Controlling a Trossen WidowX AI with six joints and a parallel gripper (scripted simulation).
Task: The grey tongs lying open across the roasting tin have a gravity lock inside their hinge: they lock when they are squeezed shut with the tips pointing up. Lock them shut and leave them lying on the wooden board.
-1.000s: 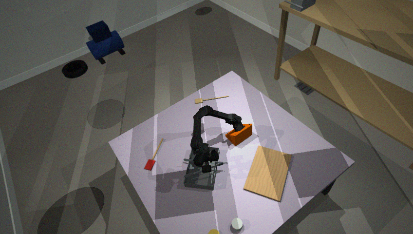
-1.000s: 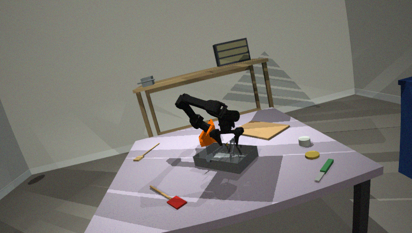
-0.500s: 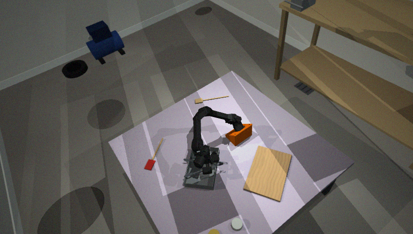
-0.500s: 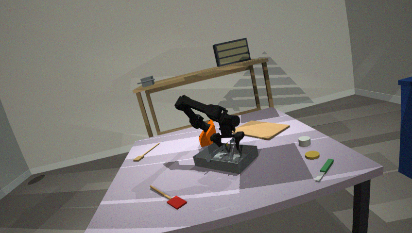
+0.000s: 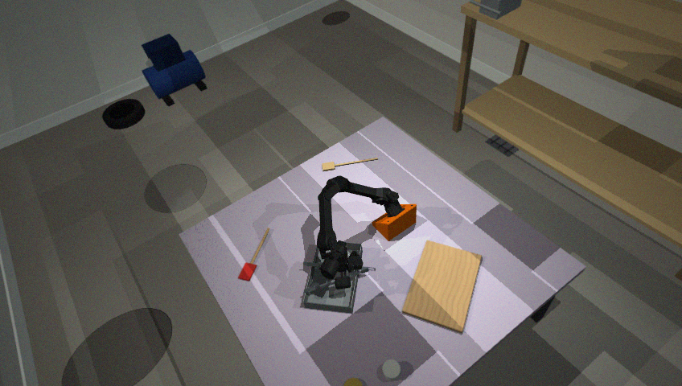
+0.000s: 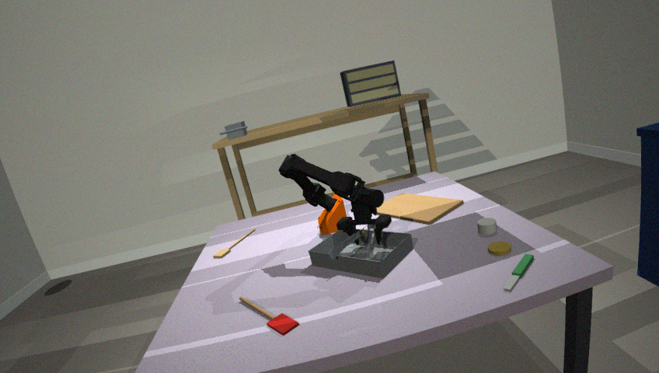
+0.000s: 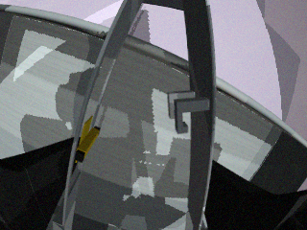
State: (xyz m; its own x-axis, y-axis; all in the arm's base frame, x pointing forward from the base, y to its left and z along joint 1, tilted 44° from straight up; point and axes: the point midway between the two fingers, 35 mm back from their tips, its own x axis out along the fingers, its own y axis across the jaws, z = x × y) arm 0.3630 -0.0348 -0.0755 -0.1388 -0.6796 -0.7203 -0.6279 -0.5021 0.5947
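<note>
The roasting tin is 4 cm to the right of my gripper tip and 2 cm ahead of it. From my gripper tip the other things lie so: tongs arm: 5 cm ahead, 4 cm above; white cylinder: 40 cm to the left, 14 cm ahead, 1 cm below; wooden board: 31 cm to the left, 27 cm behind, 2 cm below.
</note>
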